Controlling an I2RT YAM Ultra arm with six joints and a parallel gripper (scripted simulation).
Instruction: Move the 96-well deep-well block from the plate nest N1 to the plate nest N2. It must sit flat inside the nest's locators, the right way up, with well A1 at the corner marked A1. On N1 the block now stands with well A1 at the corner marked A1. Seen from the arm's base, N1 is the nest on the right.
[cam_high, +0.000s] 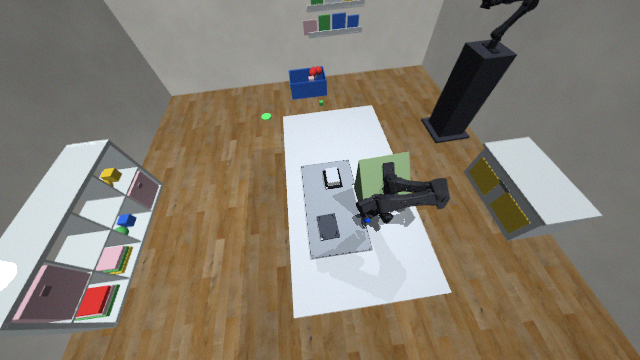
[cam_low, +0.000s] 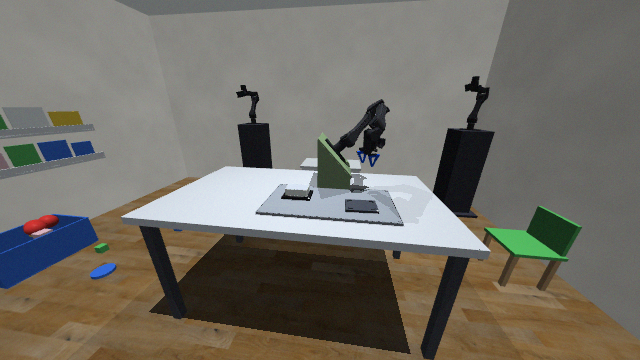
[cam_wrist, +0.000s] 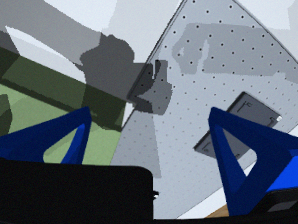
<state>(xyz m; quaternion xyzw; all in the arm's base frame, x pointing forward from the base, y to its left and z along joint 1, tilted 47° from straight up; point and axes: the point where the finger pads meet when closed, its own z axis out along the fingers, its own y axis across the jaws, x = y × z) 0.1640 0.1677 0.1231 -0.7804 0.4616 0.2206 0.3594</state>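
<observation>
Right now the deep-well block is 150 mm ahead of my hand, 400 mm to the right of it and 140 mm below it.
</observation>
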